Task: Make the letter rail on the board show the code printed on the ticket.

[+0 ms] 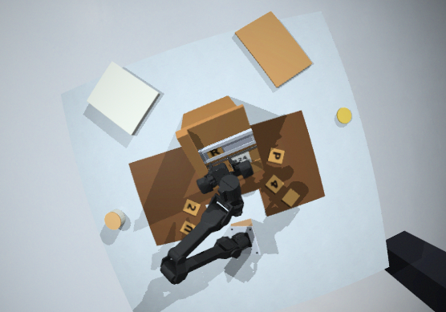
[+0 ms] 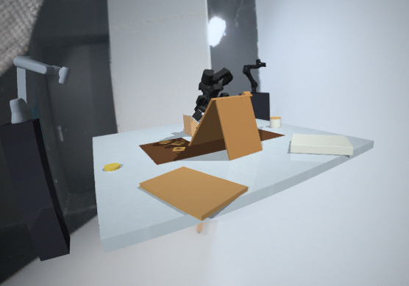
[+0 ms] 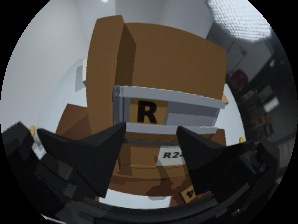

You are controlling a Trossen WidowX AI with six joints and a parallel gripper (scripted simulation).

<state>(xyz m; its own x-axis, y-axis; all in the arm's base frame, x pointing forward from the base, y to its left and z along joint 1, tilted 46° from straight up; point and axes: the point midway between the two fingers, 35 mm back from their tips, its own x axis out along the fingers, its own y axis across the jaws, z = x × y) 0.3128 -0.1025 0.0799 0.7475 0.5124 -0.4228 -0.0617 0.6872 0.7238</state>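
The white ticket is 3 cm behind my gripper tip, 7 cm to the right of it and 10 cm below it. From my gripper tip the other things lie so: brown mat: 14 cm behind, 1 cm to the left, 18 cm below; then orange slab: 37 cm ahead, 36 cm to the right, 17 cm below; then cream slab: 38 cm ahead, 33 cm to the left, 16 cm below.
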